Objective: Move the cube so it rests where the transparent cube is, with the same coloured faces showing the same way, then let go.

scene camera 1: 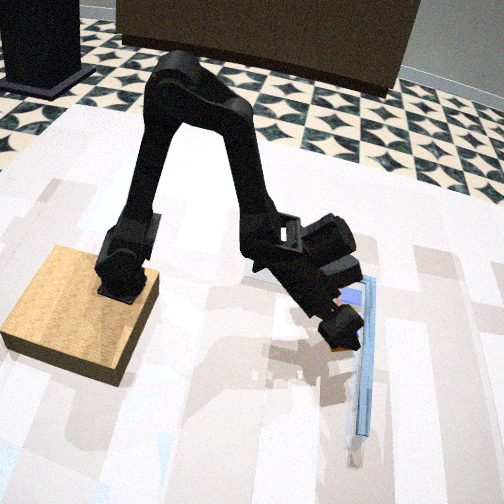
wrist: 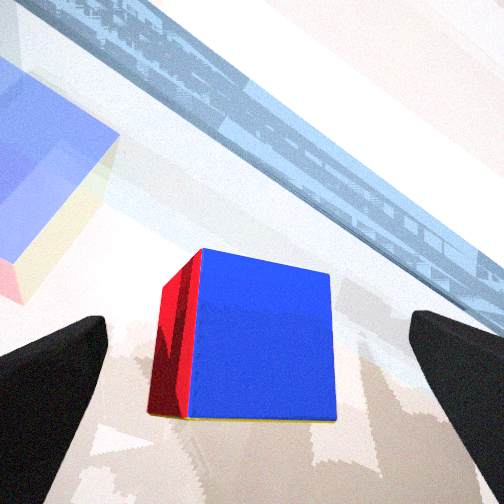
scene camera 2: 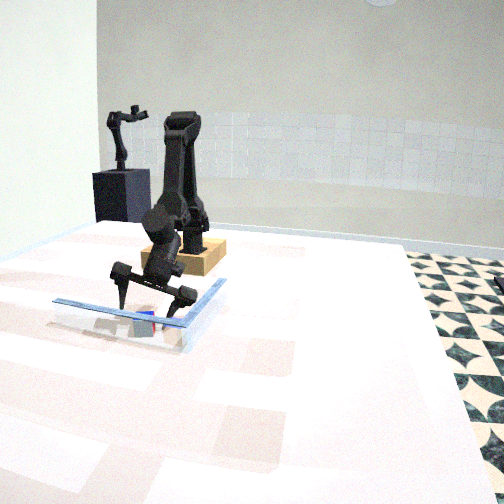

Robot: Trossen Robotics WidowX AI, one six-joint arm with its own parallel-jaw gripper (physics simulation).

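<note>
In the wrist view the cube (wrist: 248, 338) lies on the table between my two open fingers, with a blue face up toward the camera, a red face on its left and a thin yellow edge at the bottom. My gripper (wrist: 250, 400) is open around it, not touching. The transparent cube (wrist: 45, 190) sits at the upper left, pale blue on top with a cream side and a pink corner. In scene camera 1 my gripper (scene camera 1: 340, 325) is low over the table and hides most of the cube. In scene camera 2 the cube (scene camera 2: 147, 313) shows red and blue between the fingers (scene camera 2: 152, 296).
A translucent blue L-shaped rail (scene camera 1: 364, 370) runs along the table beside the gripper; it also crosses the wrist view (wrist: 300, 160). The arm stands on a wooden block (scene camera 1: 80, 312). A dark pedestal (scene camera 2: 120, 196) stands at the back.
</note>
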